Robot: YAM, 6 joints.
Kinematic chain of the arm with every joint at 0, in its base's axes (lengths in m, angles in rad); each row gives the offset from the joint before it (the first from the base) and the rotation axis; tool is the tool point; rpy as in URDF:
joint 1: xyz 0 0 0.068 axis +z
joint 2: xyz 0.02 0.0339 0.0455 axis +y
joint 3: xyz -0.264 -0.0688 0 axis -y
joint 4: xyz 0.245 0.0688 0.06 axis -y
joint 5: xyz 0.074 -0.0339 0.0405 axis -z
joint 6: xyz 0.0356 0 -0.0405 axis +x
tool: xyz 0 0 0 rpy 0 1.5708 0
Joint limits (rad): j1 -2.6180..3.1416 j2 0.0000..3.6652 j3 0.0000..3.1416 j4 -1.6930..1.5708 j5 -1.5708..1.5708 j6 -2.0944..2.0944
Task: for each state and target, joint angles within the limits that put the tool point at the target. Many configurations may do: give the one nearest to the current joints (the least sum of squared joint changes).
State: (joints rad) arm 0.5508 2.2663 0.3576 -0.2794 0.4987 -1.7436
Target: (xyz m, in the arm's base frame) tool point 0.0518 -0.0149 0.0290
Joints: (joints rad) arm 0.1996 2.0905 0.1758 -0.5441 0.7736 -1.7436
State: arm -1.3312 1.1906 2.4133 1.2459 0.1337 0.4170
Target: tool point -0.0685 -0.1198 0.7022
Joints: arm -2.0231 1.6107 2.4162 0.9440 0.2630 0.4170
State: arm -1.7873 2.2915 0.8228 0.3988 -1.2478 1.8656
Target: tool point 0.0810 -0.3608 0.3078
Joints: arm -1.4427 1.6524 1.1404 0.4987 -1.2949 1.8656
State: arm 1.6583 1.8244 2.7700 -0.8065 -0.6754 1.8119
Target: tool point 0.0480 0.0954 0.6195
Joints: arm 0.9504 1.3833 2.5979 -1.2517 -0.4790 1.8119
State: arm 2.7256 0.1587 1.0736 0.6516 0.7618 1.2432
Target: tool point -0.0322 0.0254 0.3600
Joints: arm 2.9779 0.1104 0.4553 0.5094 0.5902 1.2432
